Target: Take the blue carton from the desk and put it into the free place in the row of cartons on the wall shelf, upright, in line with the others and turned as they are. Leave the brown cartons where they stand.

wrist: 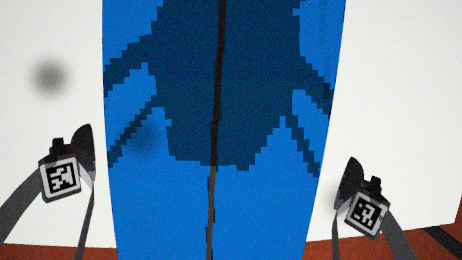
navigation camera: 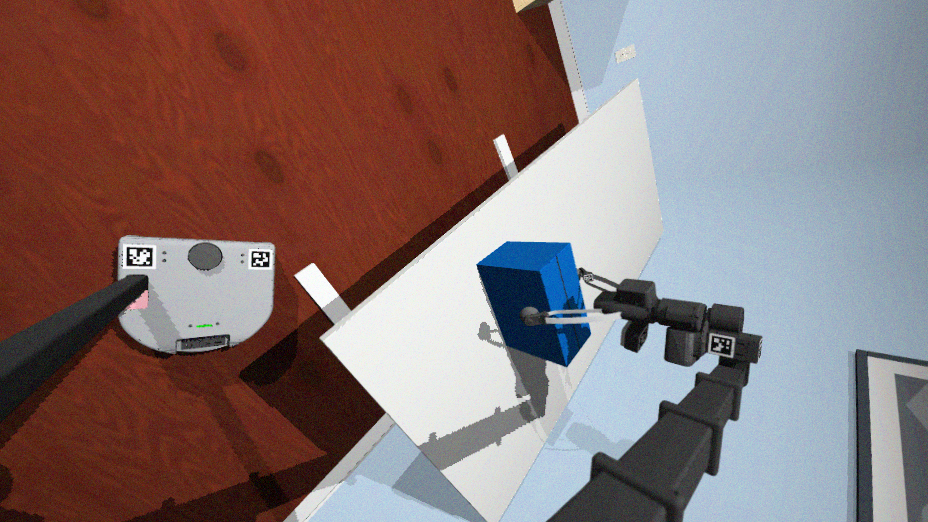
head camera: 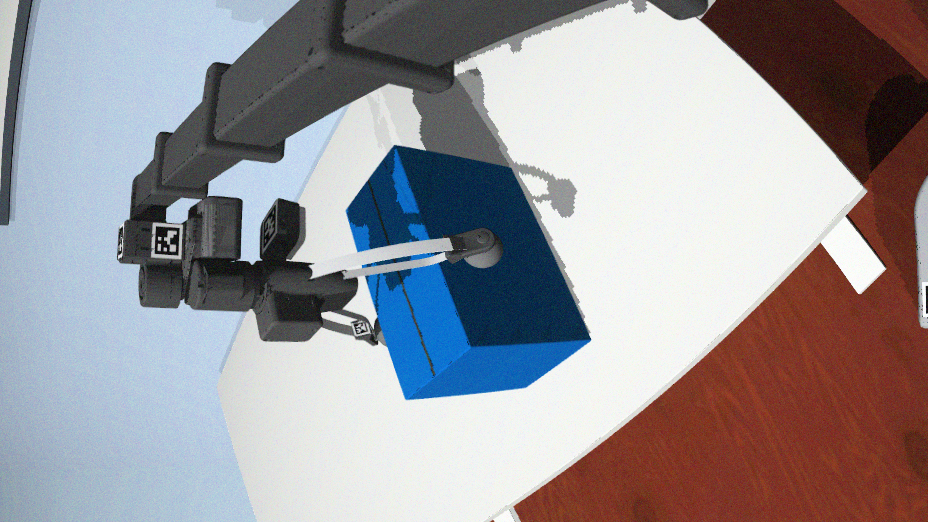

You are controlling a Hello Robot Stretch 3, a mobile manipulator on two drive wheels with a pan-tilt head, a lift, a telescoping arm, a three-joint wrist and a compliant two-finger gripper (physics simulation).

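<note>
The blue carton stands on the white desk. A dark seam line runs along its top face. My gripper is open and reaches over the carton from the wall side. Its two fingertips are on opposite sides of the carton. In the wrist view a strip of desk shows between each fingertip and the carton, so neither appears to touch it. The wall shelf, its free place and the brown cartons do not show in these views.
The telescoping arm extends over the desk beside the blue wall. A framed picture hangs on the wall. My grey base is on the red-brown wood floor, in front of the desk. White desk legs stick out below the top.
</note>
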